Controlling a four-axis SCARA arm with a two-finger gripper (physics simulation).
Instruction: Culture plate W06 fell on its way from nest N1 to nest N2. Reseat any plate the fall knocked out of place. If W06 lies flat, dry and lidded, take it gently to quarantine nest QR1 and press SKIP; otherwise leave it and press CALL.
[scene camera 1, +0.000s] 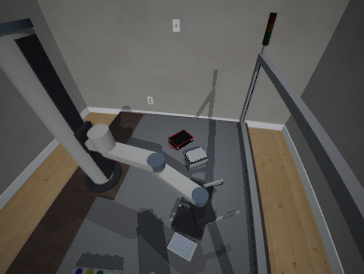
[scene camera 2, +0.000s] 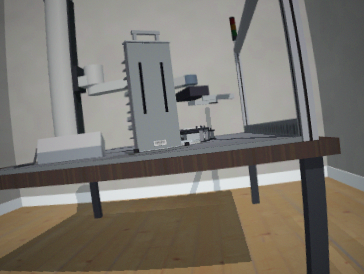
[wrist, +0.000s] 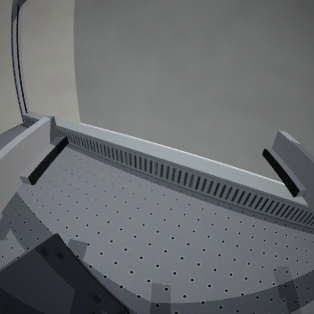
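Observation:
A white plate with a grid of wells lies on the deck, beside the front edge of a dark nest. Its label, lid and any wetness cannot be told. Another white plate sits on a nest farther back. The red-edged nest behind it holds no plate. My gripper is open and empty, raised above the deck; its arm hides part of the nests. It also shows raised in the second scene view, where the nests are largely hidden by the tall rack.
A tall grey rack stands near the table's front edge. A slotted rail and framed guard run along the right. A signal tower stands behind. Coloured buttons show at the bottom. A dark slab shows below the gripper.

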